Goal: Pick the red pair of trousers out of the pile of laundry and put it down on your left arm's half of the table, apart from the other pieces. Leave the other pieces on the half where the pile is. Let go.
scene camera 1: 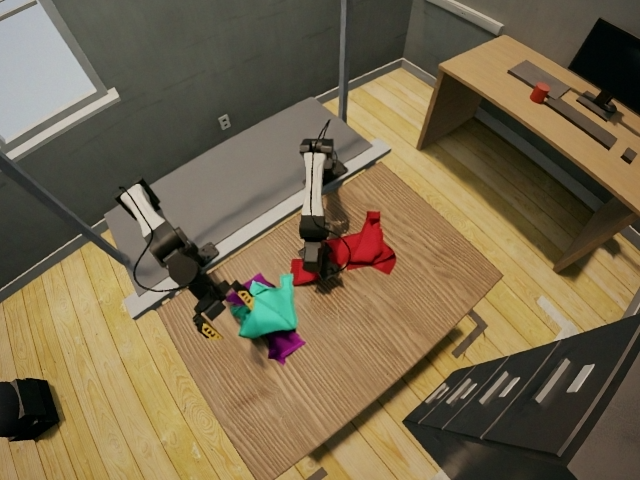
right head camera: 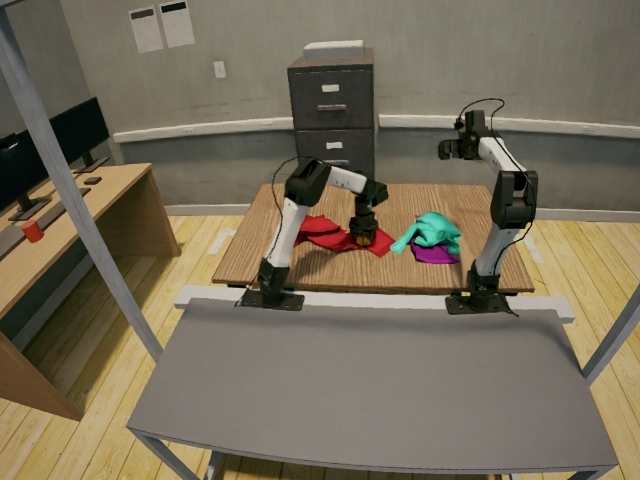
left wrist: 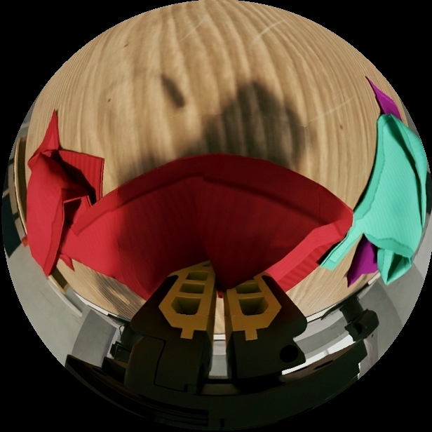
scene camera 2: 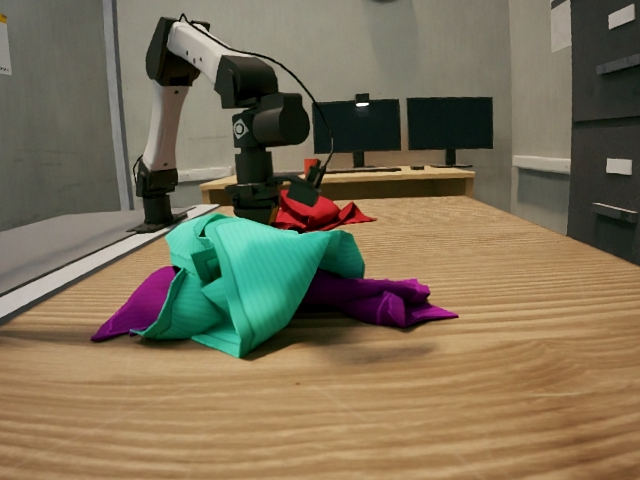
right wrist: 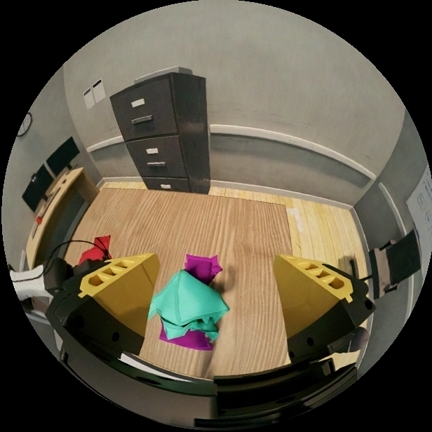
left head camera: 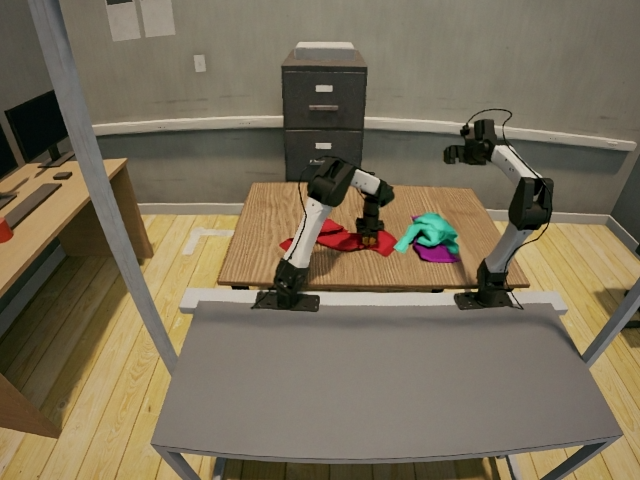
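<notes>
The red trousers (left head camera: 336,238) (right head camera: 323,235) (scene camera 1: 367,248) (scene camera 2: 315,211) (left wrist: 165,220) lie stretched and crumpled on the table, bunched at their far-left end in the left head camera. Their other end lies close by the teal piece (left head camera: 434,232) (scene camera 1: 271,310) (scene camera 2: 273,279) (left wrist: 395,185); whether they touch is unclear. The teal piece lies on a purple piece (left head camera: 436,253) (scene camera 1: 284,345) (scene camera 2: 392,299). My left gripper (left head camera: 368,240) (right head camera: 363,240) (left wrist: 219,263) is shut on the red trousers near that end, low at the table; the cloth folds toward its fingertips. My right gripper (scene camera 1: 227,315) (right wrist: 216,261) is open and empty, raised high.
The wooden table (left head camera: 268,206) (scene camera 1: 361,356) bears the laundry. A grey filing cabinet (left head camera: 324,118) (right wrist: 155,125) stands behind it. A desk (scene camera 1: 516,111) with monitors and a red mug (scene camera 1: 539,93) stands off to the side. The grey bench (left head camera: 382,382) lies behind the arm mounts.
</notes>
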